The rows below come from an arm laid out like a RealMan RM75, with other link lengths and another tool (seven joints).
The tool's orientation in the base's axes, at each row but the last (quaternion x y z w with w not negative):
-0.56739, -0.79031, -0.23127, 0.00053
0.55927, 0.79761, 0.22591, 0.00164
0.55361, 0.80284, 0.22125, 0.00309
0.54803, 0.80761, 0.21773, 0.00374
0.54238, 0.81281, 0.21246, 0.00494
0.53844, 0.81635, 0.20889, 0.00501
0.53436, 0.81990, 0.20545, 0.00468
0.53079, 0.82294, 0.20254, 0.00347
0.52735, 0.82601, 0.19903, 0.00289
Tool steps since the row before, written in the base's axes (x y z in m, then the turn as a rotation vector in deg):
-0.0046, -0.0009, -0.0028, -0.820, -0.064, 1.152
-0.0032, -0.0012, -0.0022, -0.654, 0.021, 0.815
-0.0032, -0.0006, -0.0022, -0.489, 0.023, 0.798
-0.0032, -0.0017, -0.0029, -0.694, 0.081, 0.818
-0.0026, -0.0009, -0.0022, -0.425, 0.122, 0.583
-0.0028, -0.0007, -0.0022, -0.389, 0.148, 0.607
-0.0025, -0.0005, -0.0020, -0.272, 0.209, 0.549
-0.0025, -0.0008, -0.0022, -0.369, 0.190, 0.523
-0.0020, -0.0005, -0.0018, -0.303, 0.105, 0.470
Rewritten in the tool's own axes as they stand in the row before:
0.0001, -0.0054, 0.0010, 0.538, -0.331, -1.267
-0.0004, -0.0040, 0.0007, 0.467, -0.282, -0.891
0.0002, -0.0038, 0.0010, 0.401, -0.141, -0.834
-0.0009, -0.0044, 0.0013, 0.539, -0.297, -0.882
-0.0002, -0.0033, 0.0011, 0.412, -0.130, -0.590
0.0001, -0.0035, 0.0011, 0.425, -0.082, -0.595
0.0002, -0.0030, 0.0011, 0.417, 0.022, -0.495
-0.0001, -0.0032, 0.0012, 0.437, -0.078, -0.499
0.0001, -0.0025, 0.0011, 0.322, -0.069, -0.464

